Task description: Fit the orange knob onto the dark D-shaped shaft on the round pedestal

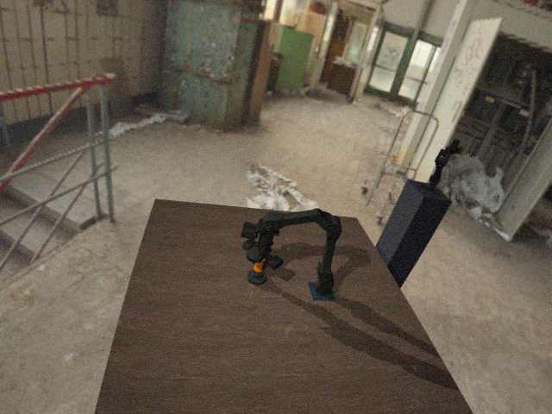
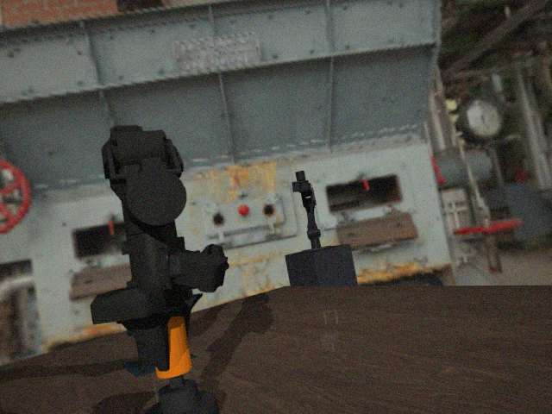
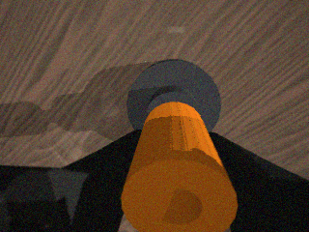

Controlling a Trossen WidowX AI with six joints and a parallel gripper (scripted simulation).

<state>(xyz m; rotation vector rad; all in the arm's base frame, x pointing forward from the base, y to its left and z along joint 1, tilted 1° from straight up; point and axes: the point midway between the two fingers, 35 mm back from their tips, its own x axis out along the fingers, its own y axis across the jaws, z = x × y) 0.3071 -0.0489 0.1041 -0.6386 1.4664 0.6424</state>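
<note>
My gripper tip is 20 mm below the orange knob. Round my gripper tip: dark round pedestal (40 mm below).
</note>
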